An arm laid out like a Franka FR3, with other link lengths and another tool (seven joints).
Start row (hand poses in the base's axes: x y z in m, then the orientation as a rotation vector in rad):
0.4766 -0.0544 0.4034 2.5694 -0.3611 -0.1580
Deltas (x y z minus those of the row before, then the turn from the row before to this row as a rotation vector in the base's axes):
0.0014 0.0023 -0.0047 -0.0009 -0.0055 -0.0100
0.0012 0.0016 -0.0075 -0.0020 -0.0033 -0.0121
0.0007 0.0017 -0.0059 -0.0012 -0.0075 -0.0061
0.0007 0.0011 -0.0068 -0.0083 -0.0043 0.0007
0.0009 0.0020 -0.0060 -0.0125 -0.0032 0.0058
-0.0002 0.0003 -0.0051 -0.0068 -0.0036 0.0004
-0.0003 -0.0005 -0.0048 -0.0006 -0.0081 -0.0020
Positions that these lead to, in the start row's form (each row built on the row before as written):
0.4780 -0.0521 0.3987 2.5680 -0.3760 -0.1544
0.4792 -0.0505 0.3912 2.5647 -0.3928 -0.1541
0.4799 -0.0488 0.3853 2.5638 -0.4035 -0.1465
0.4806 -0.0477 0.3785 2.5565 -0.4040 -0.1388
0.4815 -0.0457 0.3725 2.5457 -0.3974 -0.1297
0.4813 -0.0454 0.3674 2.5397 -0.3981 -0.1234
0.4810 -0.0459 0.3626 2.5400 -0.4038 -0.1138

